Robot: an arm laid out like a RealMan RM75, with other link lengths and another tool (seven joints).
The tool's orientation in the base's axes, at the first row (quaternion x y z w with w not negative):
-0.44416, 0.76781, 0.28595, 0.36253
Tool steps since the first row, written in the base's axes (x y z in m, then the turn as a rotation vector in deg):
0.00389, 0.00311, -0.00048, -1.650, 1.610, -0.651
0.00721, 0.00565, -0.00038, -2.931, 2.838, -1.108
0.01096, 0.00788, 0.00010, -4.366, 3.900, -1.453
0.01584, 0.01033, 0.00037, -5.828, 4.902, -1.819
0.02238, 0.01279, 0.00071, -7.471, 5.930, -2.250
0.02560, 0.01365, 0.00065, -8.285, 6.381, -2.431
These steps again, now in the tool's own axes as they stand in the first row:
-0.00242, -0.00214, 0.00382, 0.329, 2.103, 1.099
-0.00484, -0.00396, 0.00670, 0.555, 3.731, 1.909
-0.00758, -0.00625, 0.00926, 0.822, 5.436, 2.480
-0.01063, -0.00948, 0.01245, 1.144, 7.137, 3.010
-0.01431, -0.01417, 0.01610, 1.568, 9.002, 3.543
-0.01578, -0.01666, 0.01777, 1.780, 9.904, 3.744

